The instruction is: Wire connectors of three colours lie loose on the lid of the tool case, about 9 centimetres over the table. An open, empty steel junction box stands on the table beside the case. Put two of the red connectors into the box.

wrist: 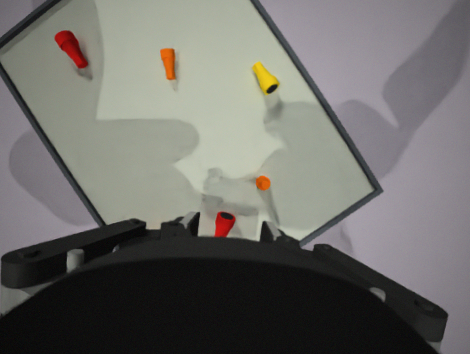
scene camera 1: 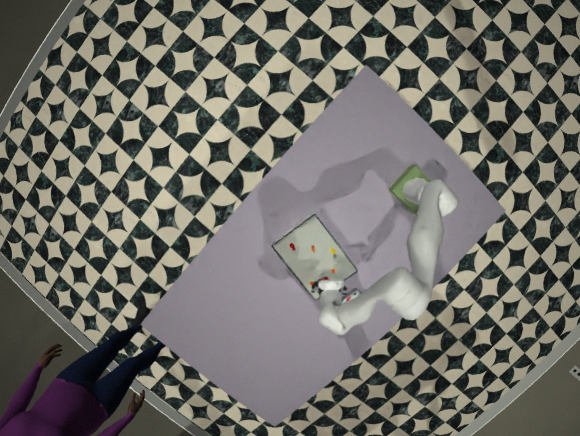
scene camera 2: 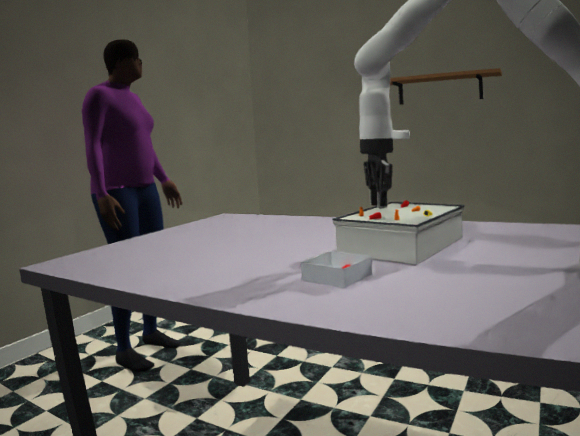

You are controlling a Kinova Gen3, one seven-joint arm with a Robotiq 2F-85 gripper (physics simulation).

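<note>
The near red connector lies on the lid of the tool case. My gripper is part open and empty, pointing down, fingertips low over the lid. In the wrist view this connector shows between the fingertips, its narrow end hidden by the gripper body. Another red connector lies near the lid's far corner. A red connector is inside the grey junction box.
Orange connectors stand upright on either side of the near red one. Another orange connector and a yellow connector lie farther off. A person stands beyond the table.
</note>
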